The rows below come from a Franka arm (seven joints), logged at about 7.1 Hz.
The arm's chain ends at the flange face. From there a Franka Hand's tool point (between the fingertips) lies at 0.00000 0.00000 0.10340 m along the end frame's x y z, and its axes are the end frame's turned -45 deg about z.
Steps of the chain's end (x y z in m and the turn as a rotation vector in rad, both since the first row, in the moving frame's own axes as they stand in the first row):
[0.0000, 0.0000, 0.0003, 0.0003, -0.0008, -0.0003]
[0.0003, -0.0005, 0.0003, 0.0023, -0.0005, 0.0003]
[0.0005, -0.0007, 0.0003, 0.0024, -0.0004, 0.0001]
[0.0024, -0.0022, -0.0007, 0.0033, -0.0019, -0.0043]
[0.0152, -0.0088, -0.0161, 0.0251, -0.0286, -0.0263]
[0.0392, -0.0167, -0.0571, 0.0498, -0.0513, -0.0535]
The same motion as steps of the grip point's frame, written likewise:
[0.0000, -0.0001, 0.0003, 0.0008, -0.0004, -0.0003]
[0.0007, -0.0003, 0.0003, 0.0020, 0.0013, 0.0003]
[0.0010, -0.0003, 0.0003, 0.0020, 0.0014, 0.0001]
[0.0034, -0.0002, -0.0007, 0.0037, 0.0010, -0.0043]
[0.0167, 0.0006, -0.0162, 0.0380, -0.0025, -0.0263]
[0.0392, 0.0085, -0.0574, 0.0715, -0.0011, -0.0535]

